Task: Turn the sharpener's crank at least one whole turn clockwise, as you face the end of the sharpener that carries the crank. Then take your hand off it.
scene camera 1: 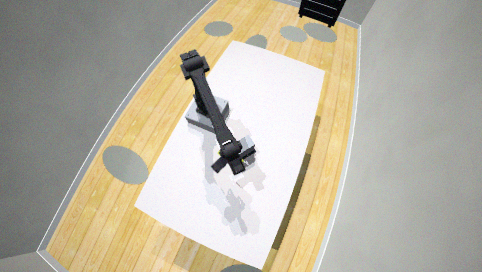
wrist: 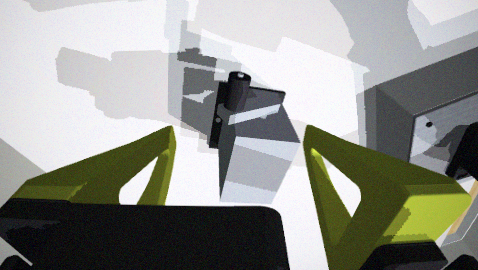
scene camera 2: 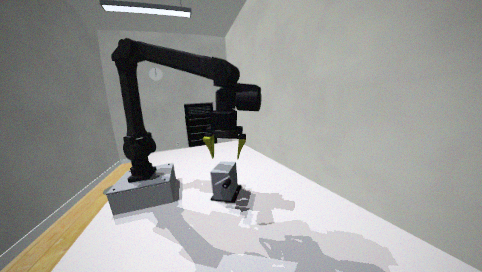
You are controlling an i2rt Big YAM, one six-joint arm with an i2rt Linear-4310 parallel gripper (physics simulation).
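Seen in the pictures: gripper, fingertip midpoint: [wrist: 239, 134] [scene camera 2: 225, 158]; arm's base, link origin: [scene camera 2: 143, 175].
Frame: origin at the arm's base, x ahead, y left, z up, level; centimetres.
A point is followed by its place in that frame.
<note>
The grey pencil sharpener [scene camera 1: 247, 142] {y -9.1, x 37.3, z 3.2 cm} [scene camera 2: 218, 186] {y -18.3, x 32.3, z -1.3 cm} [wrist: 256, 167] {y -12.6, x 35.6, z 3.3 cm} stands upright on a black foot on the white table top [scene camera 1: 280, 75] {y 60.5, x 31.2, z -9.5 cm}. Its crank has a black knob [scene camera 2: 226, 183] {y -23.4, x 34.8, z 2.1 cm} [wrist: 237, 92] {y -22.3, x 35.1, z 2.4 cm} that sticks out from the end face; in the wrist view the pale crank arm runs from the knob toward the right. My gripper [scene camera 2: 226, 158] {y -24.4, x 35.1, z 11.3 cm} [wrist: 239, 134] {y -24.4, x 35.1, z 11.3 cm} is open and empty, with its yellow-green fingertips apart above the sharpener's top in the second scene view. The fingers do not touch the knob. In the first scene view the arm hides the crank.
The arm's grey base box [scene camera 1: 193, 120] {y -12.1, x -1.7, z -0.8 cm} [scene camera 2: 142, 198] {y -11.6, x 2.7, z -5.0 cm} [wrist: 396, 117] {y -7.5, x 13.3, z -3.8 cm} stands beside the sharpener, on the left in the second scene view. A black drawer rack [scene camera 1: 320, 11] [scene camera 2: 199, 120] stands beyond the far end of the table. Shadows of the arm fall across the table top.
</note>
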